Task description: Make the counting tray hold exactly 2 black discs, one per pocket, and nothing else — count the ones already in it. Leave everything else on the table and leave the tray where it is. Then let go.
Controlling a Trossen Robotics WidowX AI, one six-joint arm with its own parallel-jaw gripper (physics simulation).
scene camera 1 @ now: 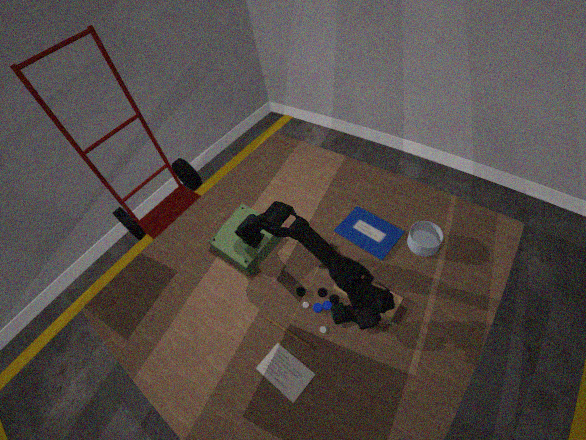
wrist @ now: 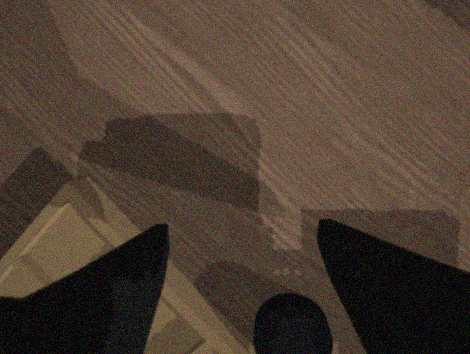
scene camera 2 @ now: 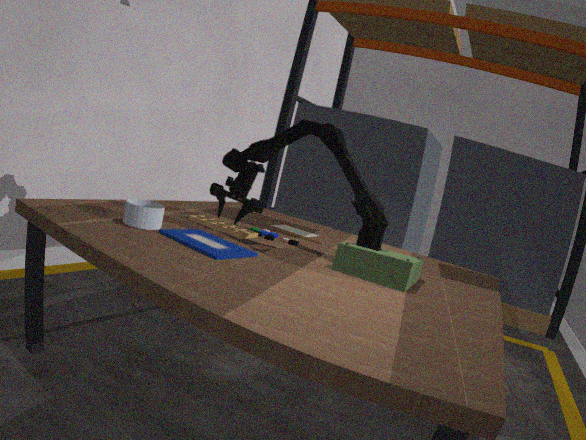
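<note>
The tan counting tray (scene camera 1: 398, 301) (scene camera 2: 245, 232) (wrist: 202, 307) lies largely under the arm. The pocket parts visible in the wrist view show bare floors; the others are hidden, so I cannot count its discs. My gripper (scene camera 1: 362, 312) (scene camera 2: 228, 220) (wrist: 244, 232) is open and empty, above the tray's side. A black disc (wrist: 293, 322) shows low in the wrist view, beside the tray and below the gap between the fingers. In scene camera 1, black discs (scene camera 1: 300, 291) (scene camera 1: 322, 292) (scene camera 1: 334, 298) lie left of the gripper.
Blue discs (scene camera 1: 318, 308) (scene camera 1: 327, 305) (scene camera 2: 270, 233), white discs (scene camera 1: 305, 304) (scene camera 1: 323, 329) and a green piece (scene camera 2: 255, 229) lie near the tray. A blue booklet (scene camera 1: 345, 229) (scene camera 2: 232, 252), a pale round bowl (scene camera 1: 425, 239) (scene camera 2: 144, 216) and a printed sheet (scene camera 1: 286, 372) (scene camera 2: 295, 230) are also there.
</note>
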